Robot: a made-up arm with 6 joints. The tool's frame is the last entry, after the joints.
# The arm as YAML. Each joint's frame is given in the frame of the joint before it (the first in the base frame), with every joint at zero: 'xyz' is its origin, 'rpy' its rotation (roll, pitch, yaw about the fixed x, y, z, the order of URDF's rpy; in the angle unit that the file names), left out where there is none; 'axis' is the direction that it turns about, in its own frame. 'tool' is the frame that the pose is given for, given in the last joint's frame.
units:
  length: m
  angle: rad
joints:
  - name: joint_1
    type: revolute
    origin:
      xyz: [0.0, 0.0, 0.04]
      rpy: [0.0, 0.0, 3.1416]
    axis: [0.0, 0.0, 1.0]
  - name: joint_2
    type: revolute
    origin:
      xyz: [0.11, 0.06, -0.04]
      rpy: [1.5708, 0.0, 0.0]
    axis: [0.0, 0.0, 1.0]
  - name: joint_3
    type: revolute
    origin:
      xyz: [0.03, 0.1, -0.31]
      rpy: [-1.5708, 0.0, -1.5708]
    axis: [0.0, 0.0, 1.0]
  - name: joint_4
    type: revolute
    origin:
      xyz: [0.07, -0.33, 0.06]
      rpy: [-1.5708, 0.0, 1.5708]
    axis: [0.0, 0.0, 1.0]
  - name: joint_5
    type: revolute
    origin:
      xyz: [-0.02, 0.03, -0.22]
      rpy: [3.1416, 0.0, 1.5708]
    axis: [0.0, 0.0, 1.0]
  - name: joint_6
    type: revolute
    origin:
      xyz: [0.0, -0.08, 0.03]
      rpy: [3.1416, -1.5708, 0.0]
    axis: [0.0, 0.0, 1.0]
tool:
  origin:
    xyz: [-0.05, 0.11, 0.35]
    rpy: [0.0, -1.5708, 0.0]
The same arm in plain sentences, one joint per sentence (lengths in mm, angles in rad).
The arm has six revolute joints in a row. What follows holds with every joint at zero, and every direction is one of the base frame's. Joint 1 sits 40 mm along +z from the base frame's origin and rotates about +z. Joint 2 sits 110 mm along -x and 60 mm along -y and 40 mm along -z from joint 1 and rotates about +y. Joint 3 sits 30 mm along -x and 310 mm along -y and 100 mm along +z from joint 2 and rotates about -x. Joint 4 sits 60 mm along -x and 330 mm along +y and 70 mm along -z from joint 3 and rotates about +z. Joint 5 sits 30 mm along +x and 20 mm along +y and 220 mm along -z from joint 4 and rotates about -z. Joint 6 sits 80 mm along +y and 30 mm along -z from joint 5 and rotates about +x. The tool frame, which is the frame that the pose is given for, sits 350 mm along +x and 110 mm along +y and 50 mm along +z from joint 6; its axes are the base frame's turned by roll 0, pitch 0 and yaw 0 rad (as in URDF: about the fixed x, then y, then z).
